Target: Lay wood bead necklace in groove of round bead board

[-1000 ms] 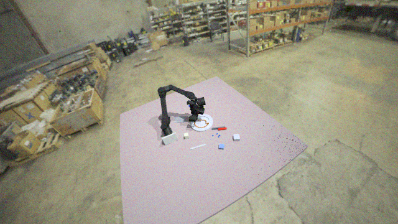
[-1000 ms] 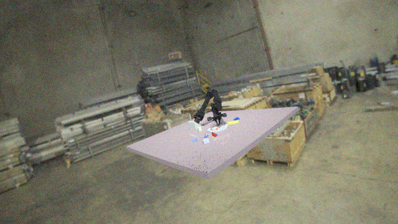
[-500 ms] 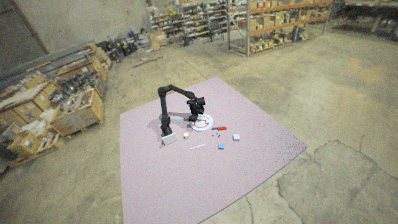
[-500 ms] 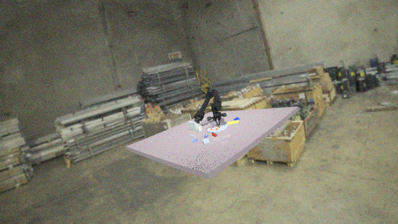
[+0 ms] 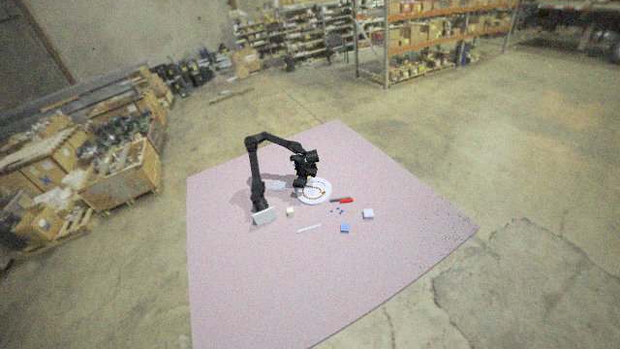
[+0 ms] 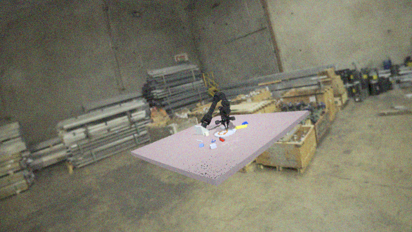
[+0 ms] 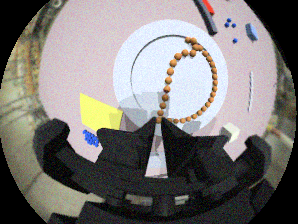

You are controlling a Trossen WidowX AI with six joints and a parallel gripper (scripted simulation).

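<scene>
The yellow sheet lies 60 mm ahead of my gripper tip, 130 mm to the left of it and 20 mm below it. Round my gripper tip: cream cube 130 mm behind, 150 mm to the right; red-handled tool 150 mm ahead, 190 mm to the right, 10 mm below; grey plate 140 mm behind, 80 mm to the left, 20 mm below.
</scene>
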